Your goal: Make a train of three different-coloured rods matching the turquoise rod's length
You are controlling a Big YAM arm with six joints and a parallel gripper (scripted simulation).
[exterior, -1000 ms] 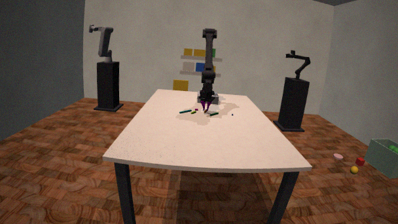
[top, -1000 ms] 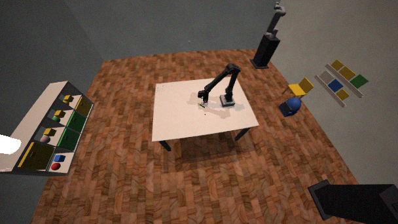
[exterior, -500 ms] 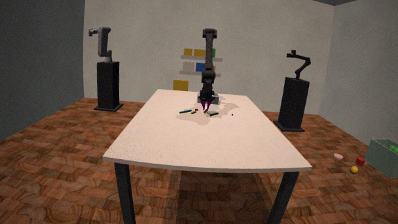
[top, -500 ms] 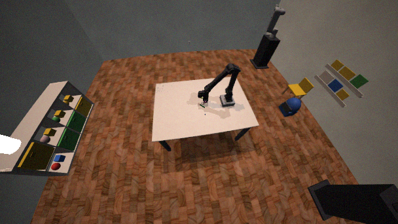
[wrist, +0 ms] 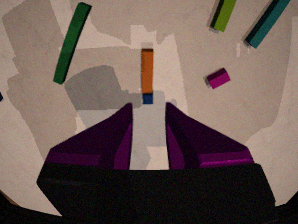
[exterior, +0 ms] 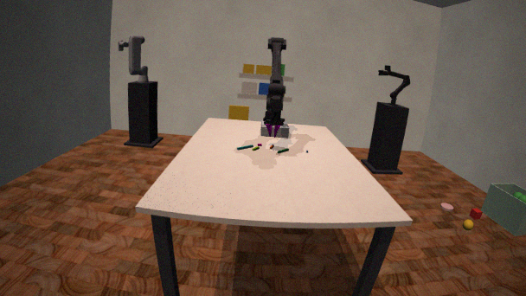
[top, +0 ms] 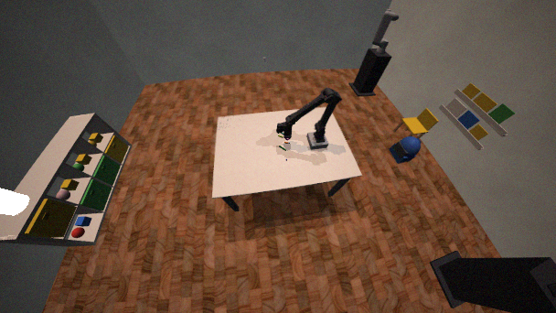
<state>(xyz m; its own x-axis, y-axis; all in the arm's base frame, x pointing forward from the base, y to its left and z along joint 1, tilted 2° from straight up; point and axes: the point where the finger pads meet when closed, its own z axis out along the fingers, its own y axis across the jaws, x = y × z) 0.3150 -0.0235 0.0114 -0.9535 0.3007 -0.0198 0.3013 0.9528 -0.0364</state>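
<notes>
Now: the lime rod 8 cm to the right of my hand, 6 cm below it and 5 cm ahead of it. From my hand the other things lie so: magenta rod 6 cm to the right, 6 cm below, 2 cm behind; orange rod 6 cm below; green rod 6 cm to the left, 6 cm below, 5 cm ahead.
</notes>
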